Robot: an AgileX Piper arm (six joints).
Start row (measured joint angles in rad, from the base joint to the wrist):
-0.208 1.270 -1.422 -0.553 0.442 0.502
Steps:
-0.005 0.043 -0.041 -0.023 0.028 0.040
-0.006 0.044 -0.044 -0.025 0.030 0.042
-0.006 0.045 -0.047 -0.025 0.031 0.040
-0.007 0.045 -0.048 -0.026 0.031 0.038
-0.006 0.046 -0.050 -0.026 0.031 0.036
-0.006 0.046 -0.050 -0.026 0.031 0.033
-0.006 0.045 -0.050 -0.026 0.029 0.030
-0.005 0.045 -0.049 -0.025 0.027 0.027
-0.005 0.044 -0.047 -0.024 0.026 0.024
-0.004 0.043 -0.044 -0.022 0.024 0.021
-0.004 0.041 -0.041 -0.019 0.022 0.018
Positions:
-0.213 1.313 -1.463 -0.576 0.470 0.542
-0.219 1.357 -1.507 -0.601 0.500 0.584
-0.225 1.402 -1.554 -0.626 0.531 0.624
-0.232 1.447 -1.602 -0.652 0.562 0.662
-0.238 1.493 -1.652 -0.678 0.593 0.698
-0.244 1.539 -1.702 -0.704 0.624 0.731
-0.250 1.584 -1.752 -0.730 0.653 0.761
-0.255 1.629 -1.801 -0.755 0.680 0.788
-0.260 1.673 -1.848 -0.779 0.706 0.812
-0.264 1.716 -1.892 -0.801 0.730 0.833
-0.268 1.757 -1.933 -0.820 0.752 0.851

